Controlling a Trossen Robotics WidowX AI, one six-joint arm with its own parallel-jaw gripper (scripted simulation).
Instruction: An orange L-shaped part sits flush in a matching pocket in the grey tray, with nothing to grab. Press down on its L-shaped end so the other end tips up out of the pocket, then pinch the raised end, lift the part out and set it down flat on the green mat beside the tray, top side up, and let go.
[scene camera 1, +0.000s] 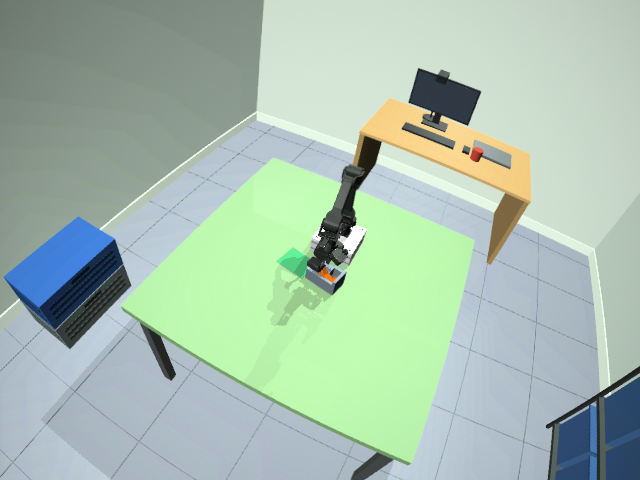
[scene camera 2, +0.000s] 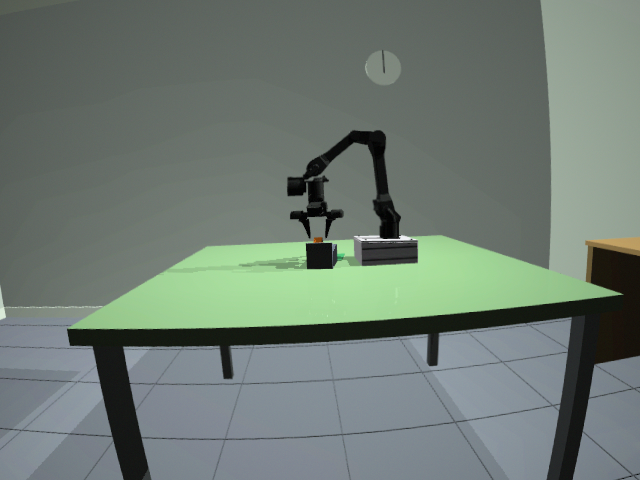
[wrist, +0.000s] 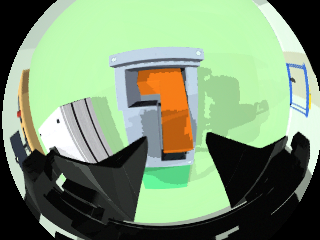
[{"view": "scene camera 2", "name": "gripper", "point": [317, 238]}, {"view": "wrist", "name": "gripper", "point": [177, 139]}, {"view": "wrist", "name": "orange L-shaped part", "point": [177, 132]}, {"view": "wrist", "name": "green mat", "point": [161, 177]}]
